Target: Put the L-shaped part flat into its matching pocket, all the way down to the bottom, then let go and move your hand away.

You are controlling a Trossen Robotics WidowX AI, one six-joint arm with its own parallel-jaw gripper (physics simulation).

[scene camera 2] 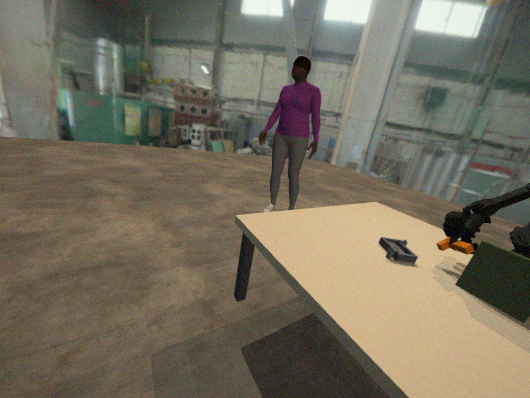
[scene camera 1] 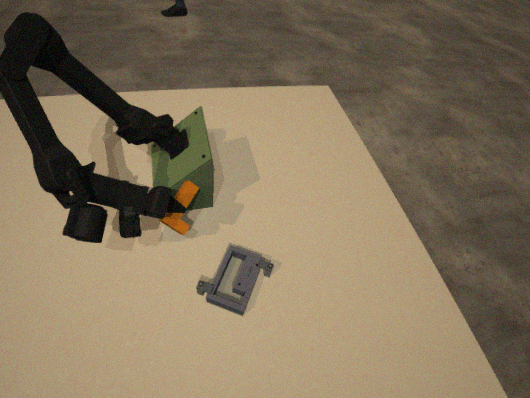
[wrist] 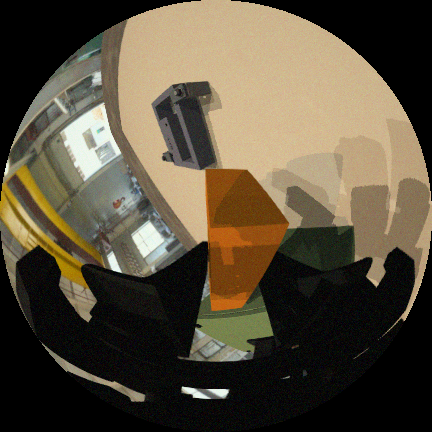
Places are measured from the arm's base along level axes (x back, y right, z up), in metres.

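Pixels of known places: gripper, fingertip midpoint: (scene camera 2: 452, 246) (scene camera 1: 182, 210) (wrist: 229, 247); arm's base, link origin: (scene camera 2: 517, 267) (scene camera 1: 178, 144) (wrist: 273, 340).
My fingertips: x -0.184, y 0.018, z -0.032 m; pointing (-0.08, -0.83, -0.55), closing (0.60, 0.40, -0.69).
For each thing: its top centre in the pictures, then the offset to it from my fingertips. Level surfaces: height alone.
- orange L-shaped part, top centre: (wrist: 185, 292) (scene camera 1: 182, 196) (scene camera 2: 459, 237) dx +0.005, dy -0.006, dz +0.046 m
- grey-purple pocket frame, top centre: (wrist: 165, 133) (scene camera 1: 236, 274) (scene camera 2: 399, 243) dx -0.158, dy -0.094, dz -0.060 m
- table, surface height: dz -0.108 m
The orange L-shaped part (scene camera 1: 188, 194) (scene camera 2: 461, 246) (wrist: 245, 250) is held above the table, tilted, near the green wedge. My gripper (scene camera 1: 174, 206) (scene camera 2: 457, 240) (wrist: 229, 247) is shut on it, with a black finger on either side in the wrist view. The fingers hide the part's middle in scene camera 1, and the end towards the wrist camera looks foreshortened. The grey-purple pocket frame (scene camera 1: 251, 270) (scene camera 2: 407, 258) (wrist: 170, 137) lies on the table, apart from the part. Its pocket is open at the top, and no orange shows inside.
The green wedge (scene camera 1: 197, 145) (scene camera 2: 500, 285) (wrist: 322, 247) stands on the table (scene camera 1: 350, 300) (scene camera 2: 320, 240) beside the held part and bears the arm's base. Two small brackets stick out from the pocket frame. A person (scene camera 2: 297, 110) stands beyond the table.
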